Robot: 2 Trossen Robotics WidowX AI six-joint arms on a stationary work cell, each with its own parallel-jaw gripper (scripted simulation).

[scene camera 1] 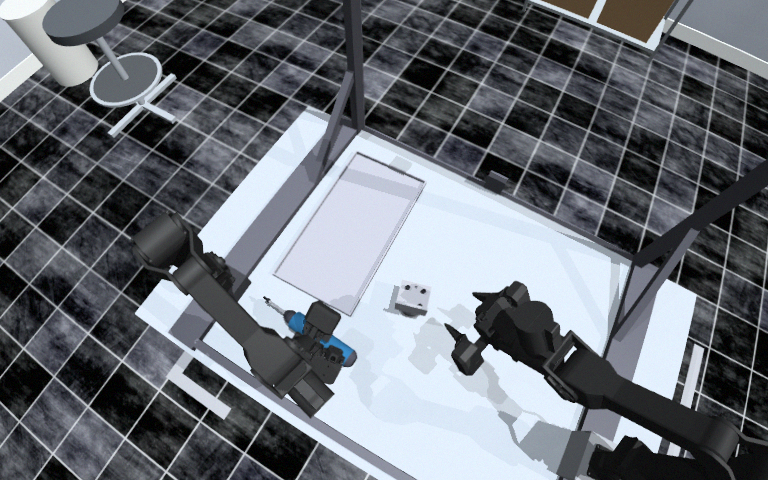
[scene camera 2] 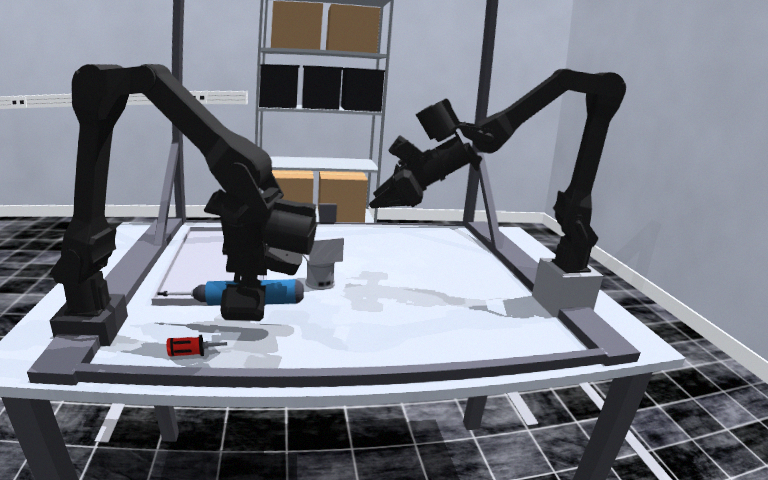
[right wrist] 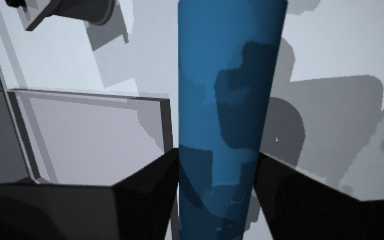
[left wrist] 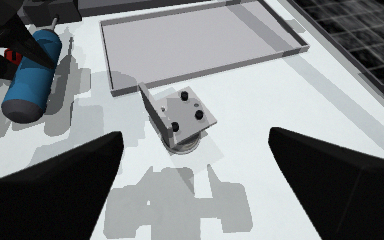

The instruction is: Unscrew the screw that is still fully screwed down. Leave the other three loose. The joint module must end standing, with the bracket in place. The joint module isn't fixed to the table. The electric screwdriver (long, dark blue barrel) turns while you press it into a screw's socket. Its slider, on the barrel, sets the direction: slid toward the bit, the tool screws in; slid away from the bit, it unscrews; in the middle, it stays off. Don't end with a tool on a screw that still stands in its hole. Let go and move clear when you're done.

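Note:
Electric screwdriver point(scene camera 2: 287, 291), point(scene camera 1: 351, 356), point(right wrist: 226, 63), point(left wrist: 33, 82). Bracket point(scene camera 1: 407, 300), point(scene camera 2: 330, 250), point(left wrist: 175, 108). Shallow tray point(scene camera 1: 335, 256), point(scene camera 2: 199, 258), point(right wrist: 75, 139), point(left wrist: 158, 50). Joint module point(scene camera 2: 321, 276). My left gripper point(scene camera 1: 459, 308). My right gripper point(scene camera 2: 251, 295).

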